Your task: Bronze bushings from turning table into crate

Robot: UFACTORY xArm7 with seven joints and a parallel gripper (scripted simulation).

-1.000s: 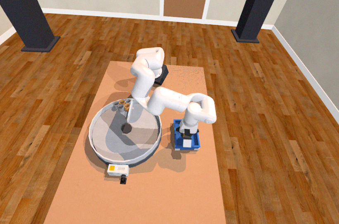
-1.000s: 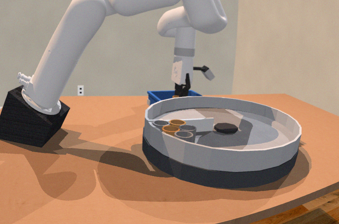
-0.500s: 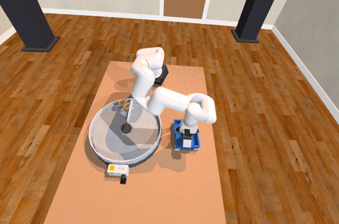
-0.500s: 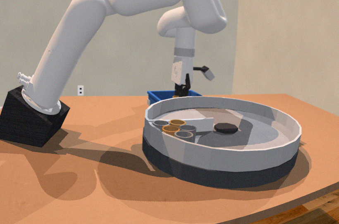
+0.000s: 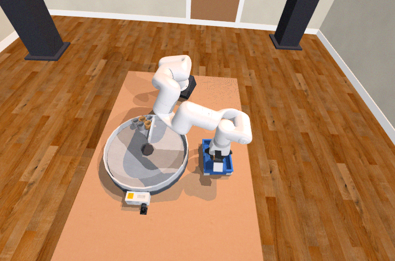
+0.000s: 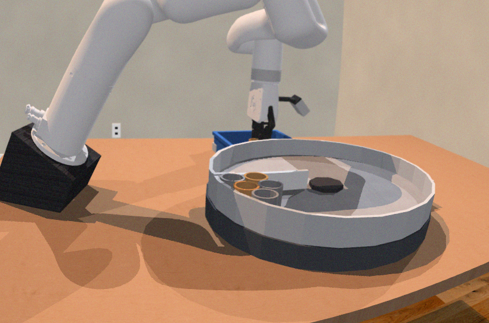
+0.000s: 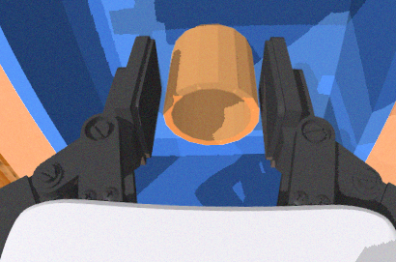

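The blue crate is 1 cm behind my hand and 2 cm below it. From my hand the other things lie so: grey turning table 3 cm behind, 36 cm to the right, 1 cm above.
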